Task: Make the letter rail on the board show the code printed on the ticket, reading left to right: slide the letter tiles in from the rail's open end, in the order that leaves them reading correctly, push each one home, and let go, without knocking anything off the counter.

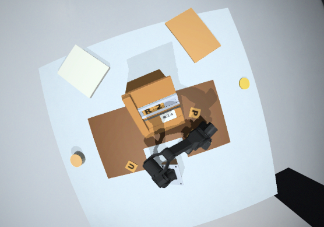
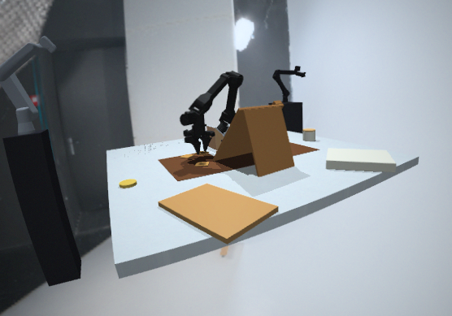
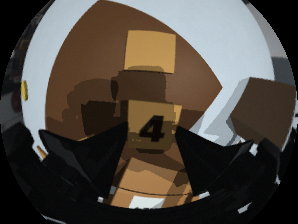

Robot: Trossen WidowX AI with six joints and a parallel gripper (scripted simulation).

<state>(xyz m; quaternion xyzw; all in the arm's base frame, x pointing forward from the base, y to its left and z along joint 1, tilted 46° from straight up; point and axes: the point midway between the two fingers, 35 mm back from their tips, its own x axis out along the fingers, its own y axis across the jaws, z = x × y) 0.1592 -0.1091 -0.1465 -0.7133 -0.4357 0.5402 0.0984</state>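
Right now the white ticket is 16 cm ahead of my gripper tip, 10 cm to the left of it and 6 cm above it. Round my gripper tip: brown mat: 5 cm ahead, 18 cm to the left, 2 cm below; then orange slab: 56 cm ahead, 19 cm to the right, 2 cm below; then cream slab: 56 cm ahead, 50 cm to the left, 1 cm below.
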